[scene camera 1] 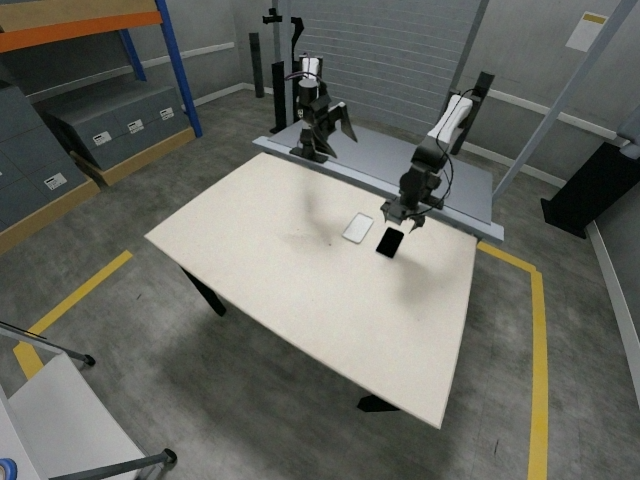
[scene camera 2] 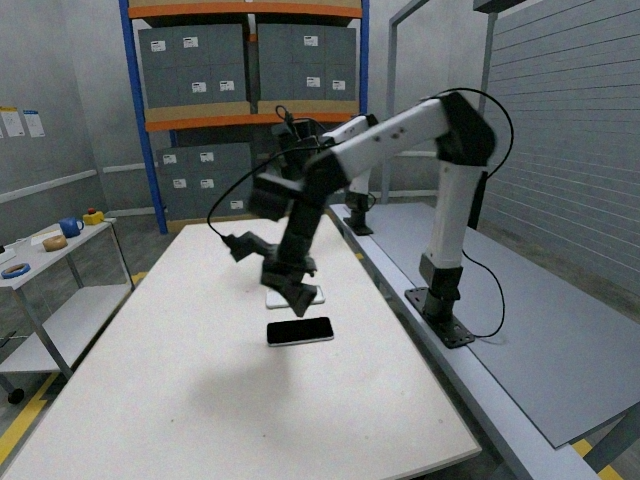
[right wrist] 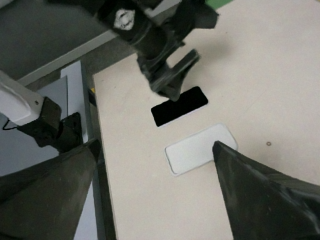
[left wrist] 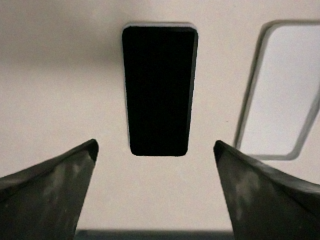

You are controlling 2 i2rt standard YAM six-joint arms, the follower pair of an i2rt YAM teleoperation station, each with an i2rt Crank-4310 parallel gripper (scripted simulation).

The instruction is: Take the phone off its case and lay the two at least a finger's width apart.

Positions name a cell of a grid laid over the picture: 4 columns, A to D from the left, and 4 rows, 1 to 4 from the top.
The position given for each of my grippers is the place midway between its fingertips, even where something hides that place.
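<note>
There is a black phone here, and I see the phone (scene camera 2: B3), (right wrist: C2), (left wrist: C2). My left gripper (scene camera 2: B3), (right wrist: C2), (left wrist: B3) is visible to me too. As for my right gripper (scene camera 1: C2), (right wrist: B3), I see it as well. Then there are a white case (right wrist: C3) and a grey rail (scene camera 1: C2).
</note>
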